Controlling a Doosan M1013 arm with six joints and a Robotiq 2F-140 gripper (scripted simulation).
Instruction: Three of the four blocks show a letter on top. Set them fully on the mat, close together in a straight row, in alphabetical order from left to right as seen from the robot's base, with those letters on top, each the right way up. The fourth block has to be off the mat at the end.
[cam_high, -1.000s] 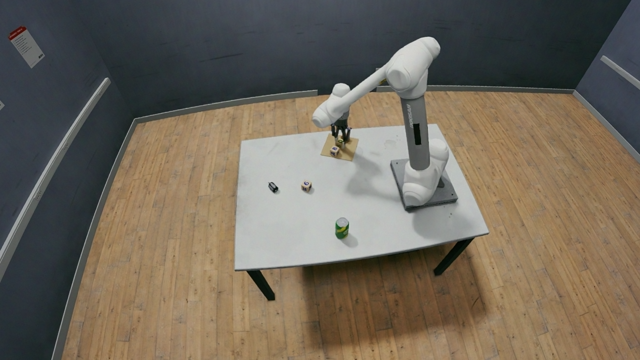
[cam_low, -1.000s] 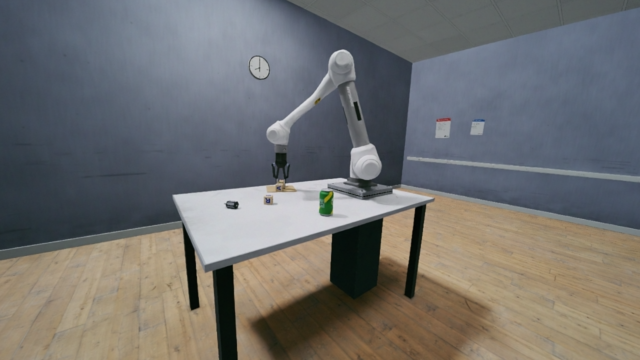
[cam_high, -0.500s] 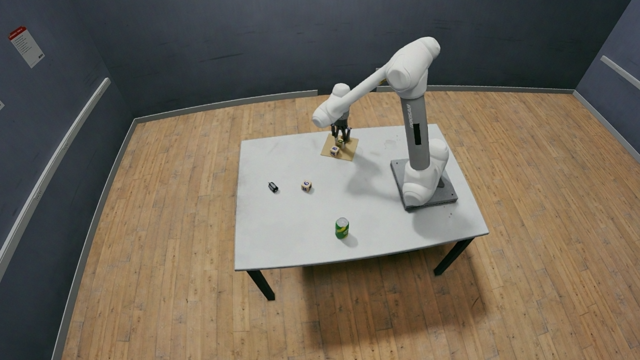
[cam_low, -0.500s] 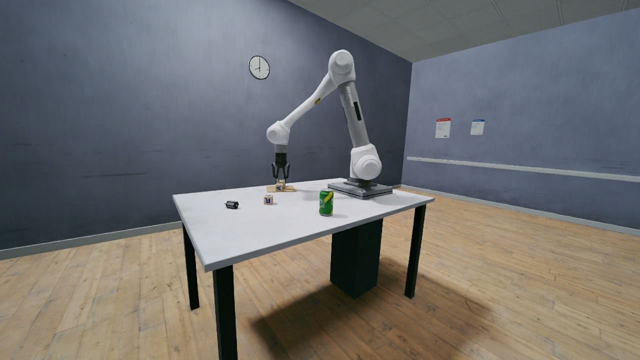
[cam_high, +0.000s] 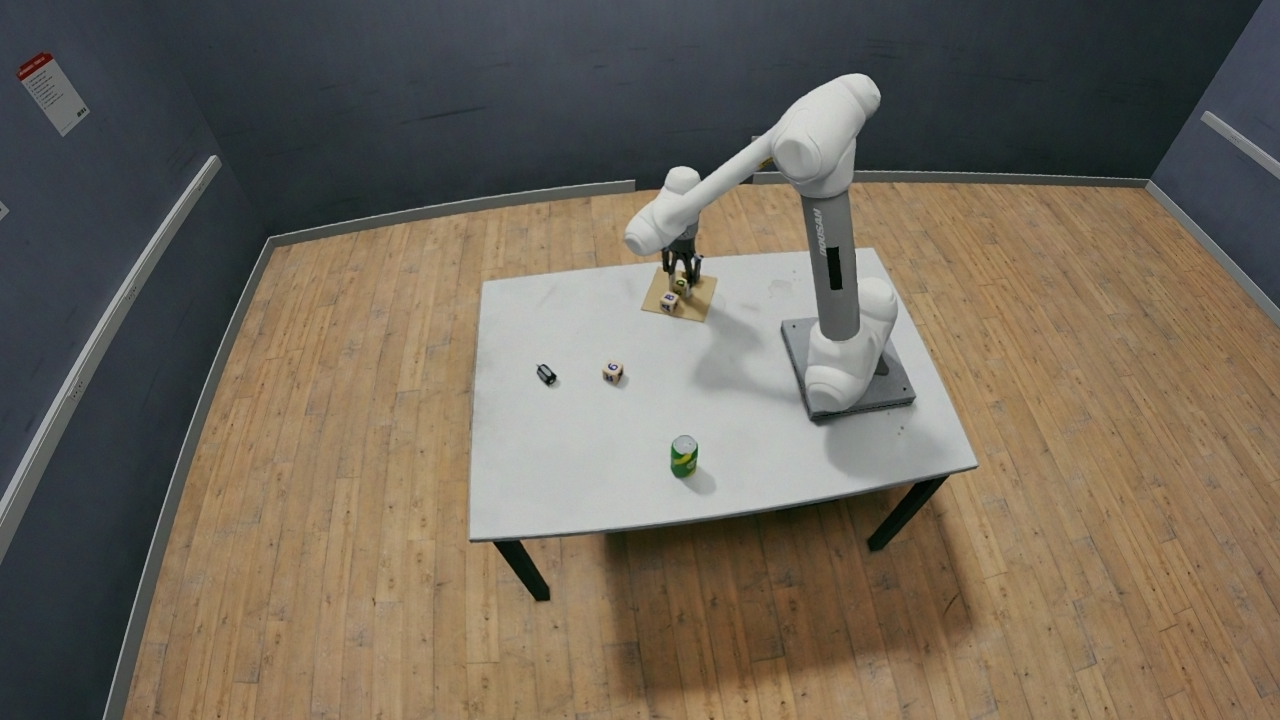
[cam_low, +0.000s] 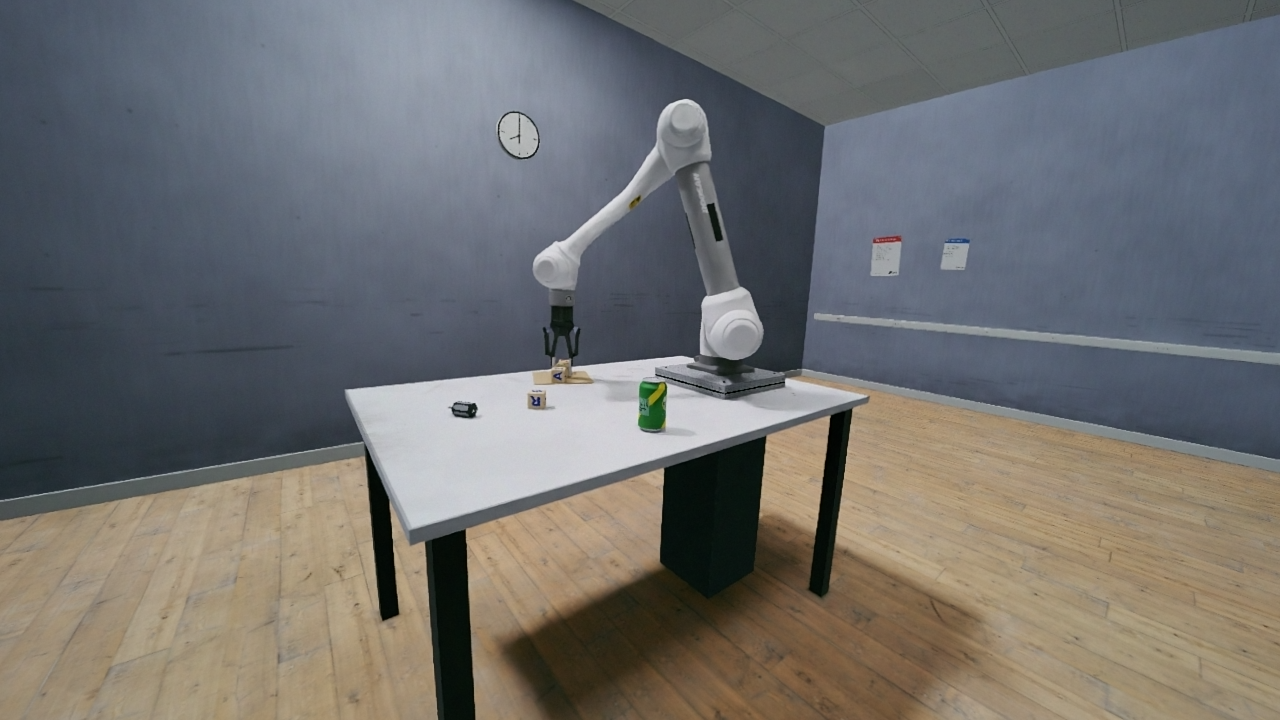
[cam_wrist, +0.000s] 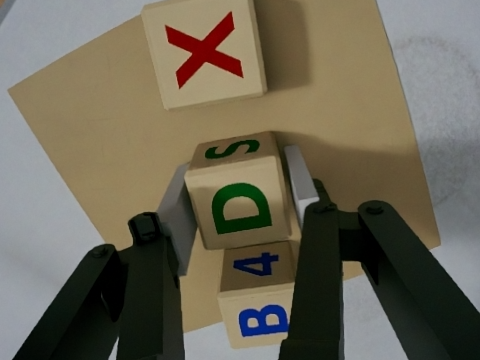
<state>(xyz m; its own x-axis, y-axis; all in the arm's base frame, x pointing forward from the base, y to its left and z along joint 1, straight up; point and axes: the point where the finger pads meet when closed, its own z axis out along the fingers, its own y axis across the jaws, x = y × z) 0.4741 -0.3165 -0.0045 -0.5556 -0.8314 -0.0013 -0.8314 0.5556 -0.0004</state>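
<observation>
My gripper is now 40 mm above the tan mat. Also, from my hand: black object (420 mm ahead, 280 mm to the left, 20 mm below); then block (300 mm to the left, 220 mm ahead, 20 mm below); then can (610 mm to the left, 60 mm ahead, 20 mm above).
</observation>
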